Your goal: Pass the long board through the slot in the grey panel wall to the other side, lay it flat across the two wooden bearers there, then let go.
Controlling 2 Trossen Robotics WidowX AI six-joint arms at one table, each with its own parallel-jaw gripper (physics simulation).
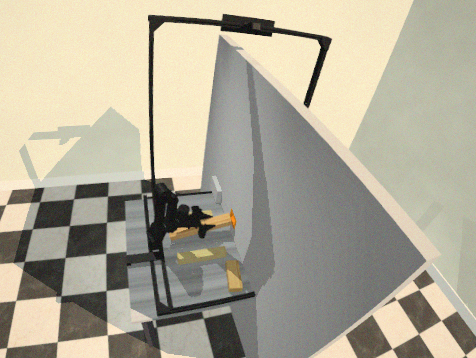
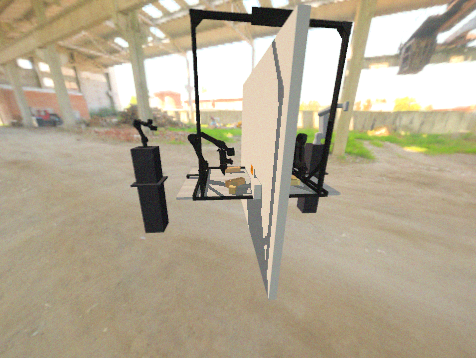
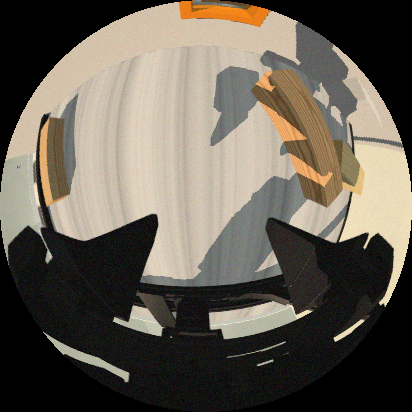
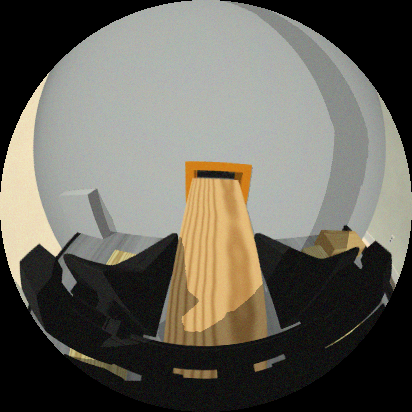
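Seen in the pictures: left gripper, fingertip midpoint: (image 2: 224,173) (image 3: 214,221) (image 4: 214,171); right gripper, fingertip midpoint: (image 1: 213,221) (image 4: 216,238); left arm's base, link origin: (image 3: 192,304) (image 4: 217,171); right arm's base, link origin: (image 1: 155,244) (image 2: 301,176).
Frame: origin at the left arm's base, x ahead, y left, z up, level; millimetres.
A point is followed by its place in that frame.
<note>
My right gripper (image 1: 207,223) {x 588, y -51, z 76 mm} (image 4: 216,238) {x 588, y -51, z 76 mm} is shut on the long board (image 1: 220,221) {x 557, y -36, z 84 mm} (image 4: 220,280) {x 621, y -50, z 68 mm}. The board points at the orange-framed slot (image 1: 233,219) {x 471, y -58, z 60 mm} (image 4: 218,166) {x 484, y -44, z 112 mm} (image 3: 225,14) in the grey panel wall (image 1: 310,200) {x 482, y 420, z 698 mm} (image 2: 265,110) {x 433, y -395, z 552 mm} (image 4: 175,90) {x 483, y -106, z 225 mm}. Its far end meets the slot's lower part, with a dark gap above it; how far it reaches inside is hidden. My left gripper (image 3: 214,221) {x 192, y -30, z 42 mm} (image 2: 226,167) {x 192, y -30, z 42 mm} is open and empty beyond the wall, above the table between two wooden bearers: one bearer (image 3: 57,160) {x 276, y 224, z -3 mm} at the left, the other bearer (image 3: 312,130) {x 278, y -134, z 31 mm} slanted at the right.
A yellowish block (image 3: 349,162) {x 262, y -235, z 31 mm} stands beside the slanted bearer. On the right arm's side lie a pale block (image 1: 201,255) {x 693, y 121, z 25 mm} and a wooden block (image 1: 233,275) {x 563, y 262, z 19 mm}. A light bracket (image 1: 216,190) {x 512, y -291, z 70 mm} (image 4: 100,212) {x 491, y -270, z 31 mm} stands against the wall. A black frame (image 1: 151,110) {x 886, y -342, z 592 mm} (image 2: 196,75) {x 33, y -373, z 727 mm} rises around the table.
</note>
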